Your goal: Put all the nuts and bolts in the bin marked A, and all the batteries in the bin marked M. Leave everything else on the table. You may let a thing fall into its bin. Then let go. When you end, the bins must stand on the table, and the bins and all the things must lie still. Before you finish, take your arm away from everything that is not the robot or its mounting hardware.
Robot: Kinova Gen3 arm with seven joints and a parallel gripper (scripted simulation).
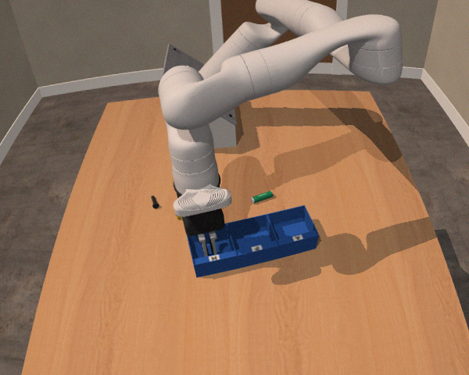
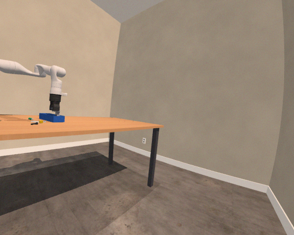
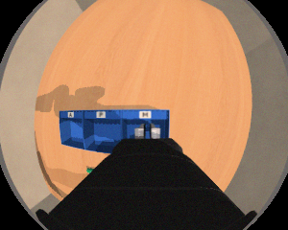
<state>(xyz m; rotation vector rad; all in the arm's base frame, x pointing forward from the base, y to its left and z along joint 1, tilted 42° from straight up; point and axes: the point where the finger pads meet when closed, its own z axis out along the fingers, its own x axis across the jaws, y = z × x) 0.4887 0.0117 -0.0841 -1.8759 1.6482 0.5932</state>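
The blue three-compartment bin lies 10 mm behind my hand, 90 mm to the left of it and 10 mm below it. Round my hand: silver nut (90 mm behind, 20 mm to the right, 30 mm below); then yellow die (120 mm behind, 60 mm to the right, 30 mm below); then white domino (140 mm behind, 10 mm to the right, 30 mm below).
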